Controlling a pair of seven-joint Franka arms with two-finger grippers.
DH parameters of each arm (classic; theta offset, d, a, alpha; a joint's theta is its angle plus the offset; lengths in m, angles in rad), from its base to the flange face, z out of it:
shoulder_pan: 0 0.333 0 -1.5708
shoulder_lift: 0 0 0 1.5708
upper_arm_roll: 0 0.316 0.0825 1.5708
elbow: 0 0 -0.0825 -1.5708
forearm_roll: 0 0.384 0 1.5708
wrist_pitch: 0 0 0.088 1.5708
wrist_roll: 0 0.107 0 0
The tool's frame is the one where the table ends.
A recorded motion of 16 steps. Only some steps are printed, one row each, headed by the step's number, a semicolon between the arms.
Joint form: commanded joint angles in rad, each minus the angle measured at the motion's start. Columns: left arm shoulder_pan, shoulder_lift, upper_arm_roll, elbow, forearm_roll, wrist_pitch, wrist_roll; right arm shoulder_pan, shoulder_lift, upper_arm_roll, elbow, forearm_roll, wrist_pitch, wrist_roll.
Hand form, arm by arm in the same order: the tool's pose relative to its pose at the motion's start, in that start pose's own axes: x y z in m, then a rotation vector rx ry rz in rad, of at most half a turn. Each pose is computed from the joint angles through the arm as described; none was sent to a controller.
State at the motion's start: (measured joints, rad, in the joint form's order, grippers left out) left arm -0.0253 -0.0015 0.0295 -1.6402 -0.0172 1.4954 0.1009; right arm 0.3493 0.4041 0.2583 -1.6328 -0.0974 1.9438 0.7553
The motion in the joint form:
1: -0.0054 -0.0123 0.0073 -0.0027 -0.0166 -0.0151 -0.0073; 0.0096 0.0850 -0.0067 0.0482 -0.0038 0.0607 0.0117
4: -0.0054 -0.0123 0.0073 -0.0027 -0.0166 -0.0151 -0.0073; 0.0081 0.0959 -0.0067 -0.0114 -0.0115 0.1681 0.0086
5: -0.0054 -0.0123 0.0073 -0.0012 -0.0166 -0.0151 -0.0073; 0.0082 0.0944 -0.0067 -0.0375 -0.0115 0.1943 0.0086
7: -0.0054 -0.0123 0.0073 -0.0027 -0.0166 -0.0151 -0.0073; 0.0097 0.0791 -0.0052 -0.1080 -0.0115 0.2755 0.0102
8: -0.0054 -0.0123 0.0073 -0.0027 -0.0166 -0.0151 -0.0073; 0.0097 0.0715 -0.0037 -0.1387 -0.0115 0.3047 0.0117
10: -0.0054 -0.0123 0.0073 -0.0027 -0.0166 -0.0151 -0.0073; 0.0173 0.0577 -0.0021 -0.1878 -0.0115 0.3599 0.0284
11: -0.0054 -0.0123 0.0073 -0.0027 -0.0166 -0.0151 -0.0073; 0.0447 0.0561 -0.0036 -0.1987 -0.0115 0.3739 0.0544
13: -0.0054 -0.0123 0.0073 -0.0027 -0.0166 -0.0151 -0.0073; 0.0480 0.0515 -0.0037 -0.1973 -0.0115 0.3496 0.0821
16: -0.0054 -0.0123 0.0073 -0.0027 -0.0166 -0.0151 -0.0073; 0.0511 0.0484 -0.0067 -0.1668 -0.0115 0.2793 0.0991
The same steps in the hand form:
1: -0.0055 0.0014 -0.0036 -0.0177 -0.0038 -0.0075; 0.0177 -0.0139 0.0272 0.0287 0.0086 0.0114
4: -0.0055 0.0014 -0.0036 -0.0177 -0.0038 -0.0075; 0.0166 -0.0155 0.0526 0.0540 0.0367 0.0012
5: -0.0056 0.0014 -0.0043 -0.0176 -0.0023 -0.0075; 0.0134 -0.0148 0.0613 0.0559 0.0372 -0.0014
7: -0.0055 0.0014 -0.0036 -0.0177 -0.0038 -0.0075; 0.0034 -0.0138 0.0763 0.0742 0.0556 -0.0092
8: -0.0055 0.0014 -0.0036 -0.0177 -0.0038 -0.0075; -0.0017 -0.0127 0.0827 0.0788 0.0597 -0.0119
10: -0.0055 0.0014 -0.0036 -0.0177 -0.0038 -0.0075; -0.0126 -0.0145 0.0909 0.0929 0.0732 -0.0086
11: -0.0055 0.0014 -0.0036 -0.0177 -0.0038 -0.0075; -0.0254 -0.0264 0.0938 0.0961 0.0753 -0.0096
13: -0.0055 0.0014 -0.0036 -0.0177 -0.0038 -0.0075; -0.0282 -0.0264 0.0927 0.0824 0.0625 0.0148
16: -0.0055 0.0014 -0.0036 -0.0177 -0.0038 -0.0075; -0.0266 -0.0257 0.0838 0.0523 0.0399 0.0339

